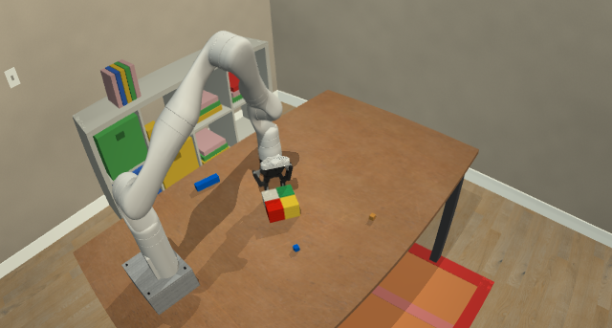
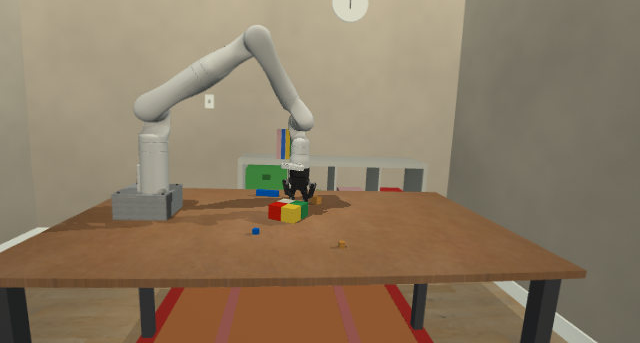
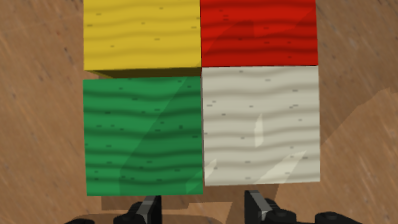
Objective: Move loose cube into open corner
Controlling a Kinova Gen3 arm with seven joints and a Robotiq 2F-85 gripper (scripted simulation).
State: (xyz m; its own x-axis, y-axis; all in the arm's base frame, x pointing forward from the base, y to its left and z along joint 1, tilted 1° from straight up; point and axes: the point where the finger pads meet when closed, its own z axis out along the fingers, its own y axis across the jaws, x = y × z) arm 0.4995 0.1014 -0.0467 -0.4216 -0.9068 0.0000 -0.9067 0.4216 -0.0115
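The white cube is 40 mm behind my hand, 30 mm to the right of it and 10 mm below it. Also, from my hand: green cube: 50 mm to the right, 10 mm below, 10 mm ahead; red cube: 80 mm to the right, 70 mm behind, 10 mm below; yellow cube: 100 mm to the right, 20 mm behind, 10 mm below.
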